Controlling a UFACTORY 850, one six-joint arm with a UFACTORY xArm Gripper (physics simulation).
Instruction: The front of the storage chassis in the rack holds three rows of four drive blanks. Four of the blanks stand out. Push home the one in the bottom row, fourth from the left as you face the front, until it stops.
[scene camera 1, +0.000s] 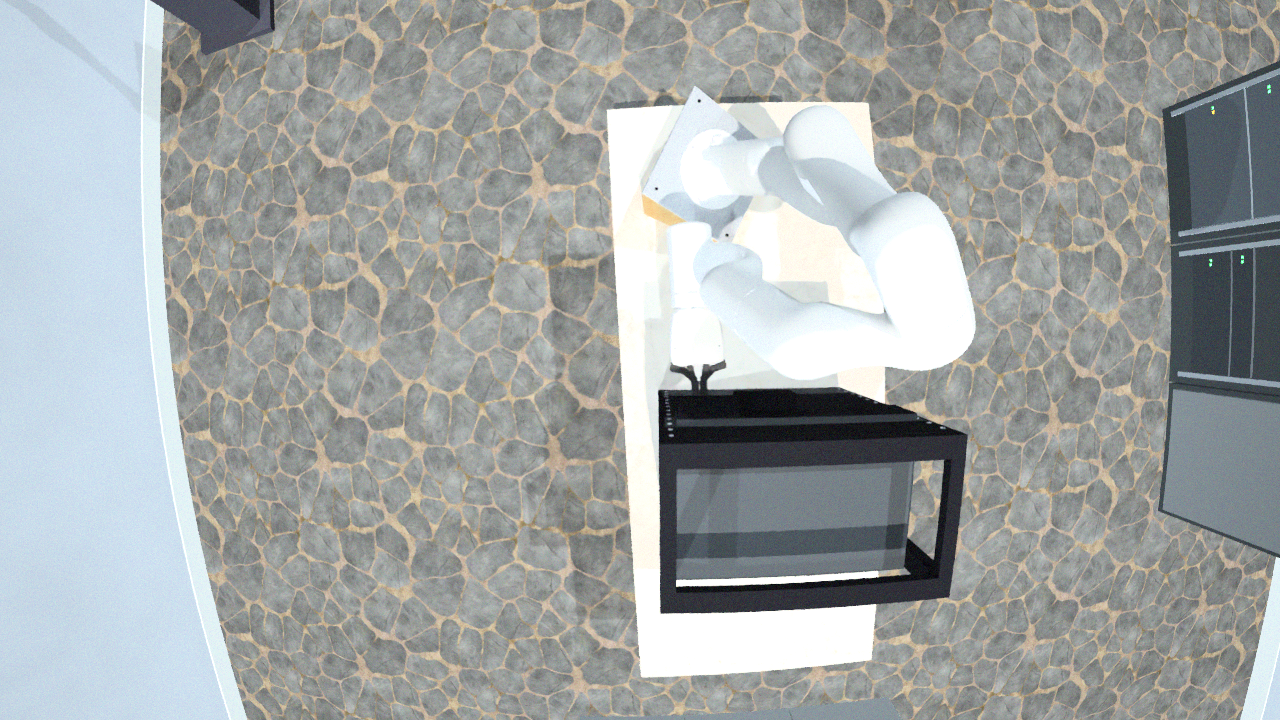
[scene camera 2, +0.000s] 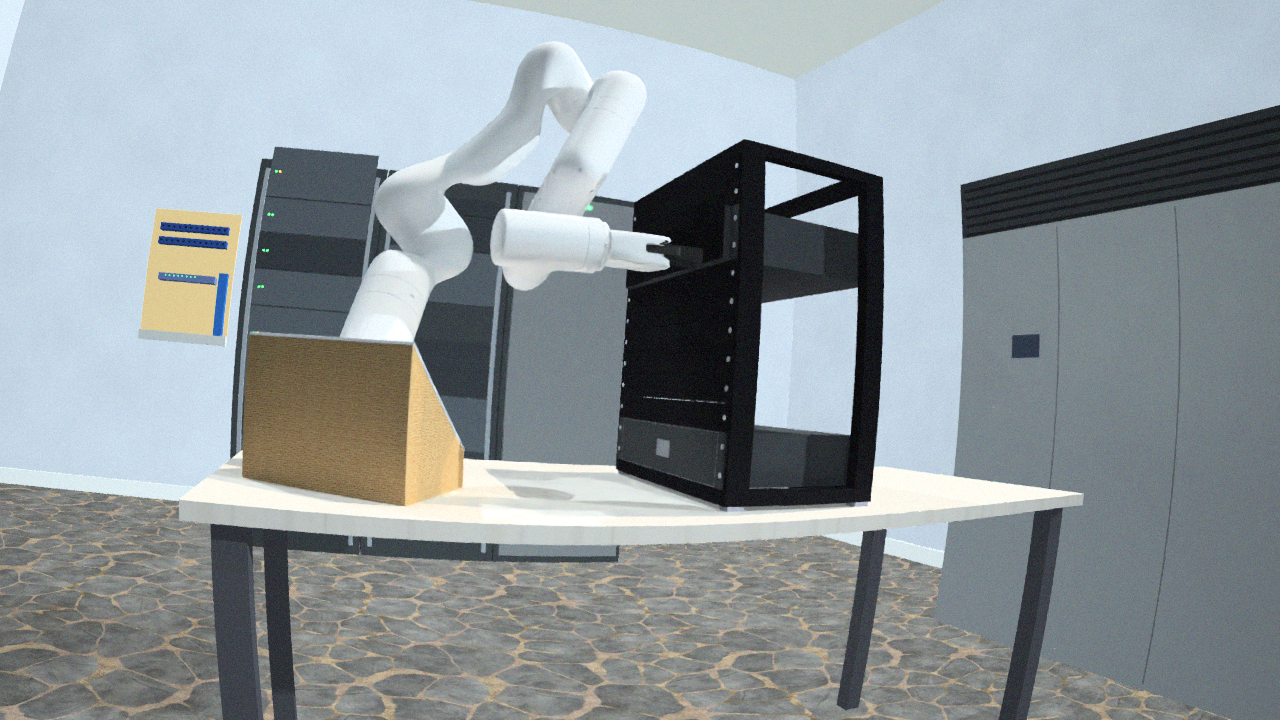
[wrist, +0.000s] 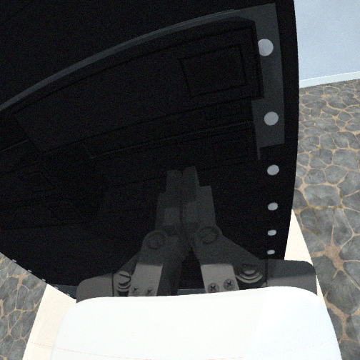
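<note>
The storage chassis sits high in the black rack. Its front is very dark in the wrist view, with faint outlines of drive blanks near the right mounting ear. An upper blank shows most clearly at the right. The bottom-row fourth blank is too dark to tell apart surely, and how far it stands out cannot be read. My gripper is shut and empty. It points level at the right part of the front, its tips low in front of the rows. Contact cannot be told.
The rack stands on the white table. Its right post with round holes runs close to the right of my fingers. A lower unit fills the rack's bottom. The arm's wooden base block stands at the table's other end.
</note>
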